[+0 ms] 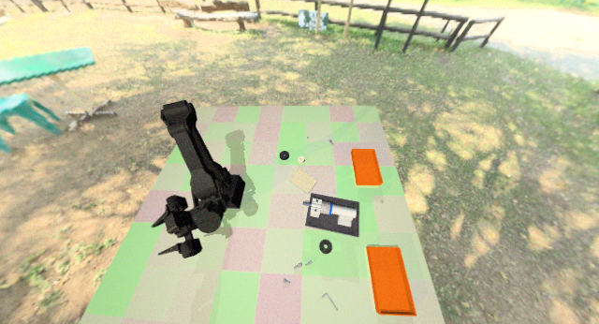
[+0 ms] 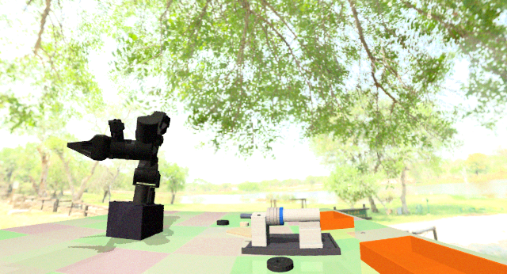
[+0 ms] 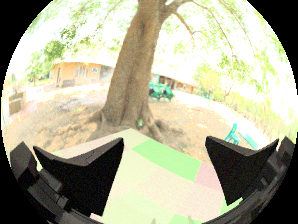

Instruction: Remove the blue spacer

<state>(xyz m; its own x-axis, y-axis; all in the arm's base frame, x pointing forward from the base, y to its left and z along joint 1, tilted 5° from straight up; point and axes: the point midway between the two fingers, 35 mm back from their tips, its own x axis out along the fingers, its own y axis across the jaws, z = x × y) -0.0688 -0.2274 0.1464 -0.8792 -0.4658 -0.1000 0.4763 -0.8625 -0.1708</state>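
My gripper tip is 520 mm short of the shaft, 180 mm above it and 110 mm to the right of it. From my gripper tip the other things lie so: pale ring: 450 mm ahead, 400 mm to the left, 250 mm below; blue spacer: 550 mm ahead, 180 mm below, 100 mm to the left.
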